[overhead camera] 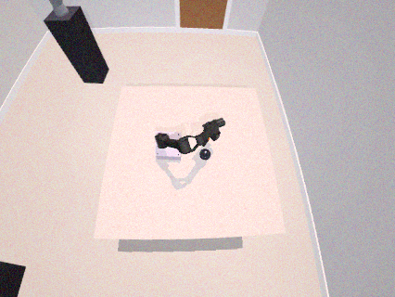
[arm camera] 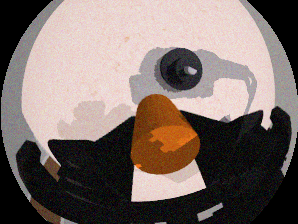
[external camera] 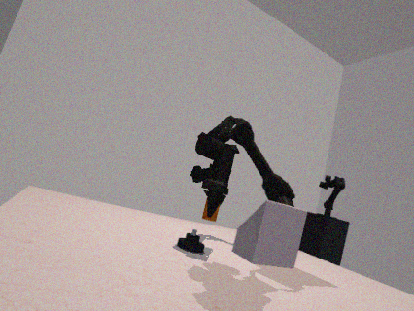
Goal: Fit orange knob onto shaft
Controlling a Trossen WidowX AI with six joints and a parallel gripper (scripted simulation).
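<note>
The round pedestal is 90 mm below my gripper tip and 80 mm to the right of it. Round my gripper tip: orange knob (30 mm above).
</note>
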